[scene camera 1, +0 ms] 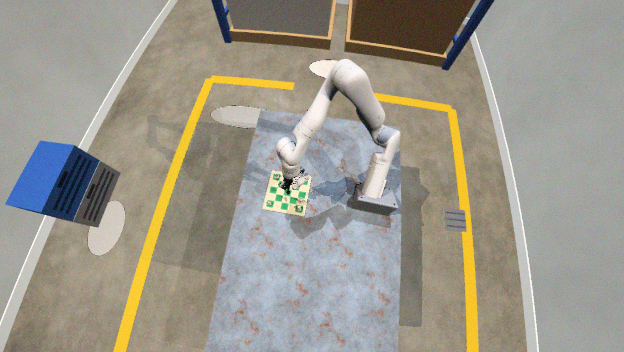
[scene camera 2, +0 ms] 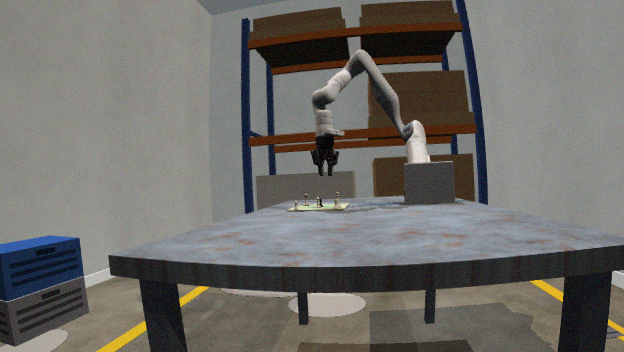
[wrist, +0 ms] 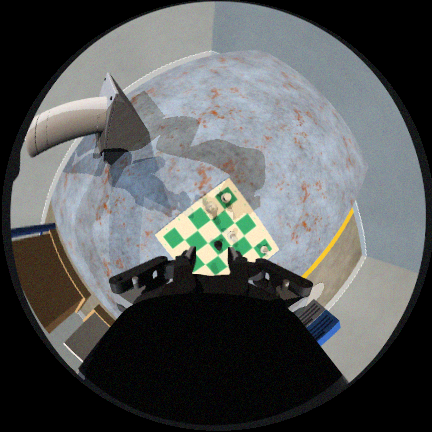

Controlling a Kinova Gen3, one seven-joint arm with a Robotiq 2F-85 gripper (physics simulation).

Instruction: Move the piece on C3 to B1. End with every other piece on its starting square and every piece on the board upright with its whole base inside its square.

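Seen in the pictures: gripper, fingertip midpoint: (scene camera 2: 326, 175) (wrist: 211, 253); arm's base, link origin: (scene camera 1: 370, 193) (scene camera 2: 420, 176) (wrist: 102, 114).
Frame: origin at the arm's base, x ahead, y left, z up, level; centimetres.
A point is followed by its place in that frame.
The pale-and-green board (scene camera 1: 277, 204) {y 11.7, x 45.0, z -10.1 cm} (scene camera 2: 305, 209) {y 14.5, x 44.8, z -10.1 cm} (wrist: 186, 228) {y 0.5, x 33.9, z -10.1 cm} lies on the table. The black piece (scene camera 1: 288, 192) {y 4.5, x 40.7, z -9.3 cm} (scene camera 2: 321, 202) {y 4.3, x 40.6, z -8.5 cm} (wrist: 218, 244) {y 4.4, x 40.7, z -8.0 cm} stands upright on its centre square, C3. A white piece (scene camera 1: 285, 198) {y 8.2, x 41.4, z -8.4 cm} (wrist: 231, 235) {y 7.7, x 40.9, z -8.7 cm} stands close beside it. My gripper (scene camera 1: 286, 186) {y 4.1, x 38.3, z 2.2 cm} (scene camera 2: 326, 175) {y 4.1, x 38.3, z 2.2 cm} (wrist: 211, 253) {y 4.1, x 38.3, z 2.2 cm} is open and empty, fingers partly apart, pointing down well above the board. In the wrist view the black piece shows between and just beyond the fingertips. The square labels are too small to read, so I cannot tell which square is B1. The gripper hides part of the board.
White pieces (wrist: 226, 197) {y 11.4, x 33.6, z -6.8 cm} (wrist: 211, 207) {y 7.8, x 33.5, z -3.8 cm} stand near one corner, another white piece (wrist: 264, 249) {y 12.1, x 48.8, z -8.9 cm} at a second corner, and a further piece (scene camera 1: 276, 176) {y -2.8, x 48.9, z -8.6 cm} at the back left corner. The arm's grey base block (scene camera 1: 376, 202) {y 6.1, x -1.8, z 5.6 cm} (scene camera 2: 429, 183) {y 6.6, x -2.5, z -2.7 cm} stands right of the board on the mottled blue table (scene camera 2: 350, 245) {y 72.8, x 21.8, z -10.7 cm}.
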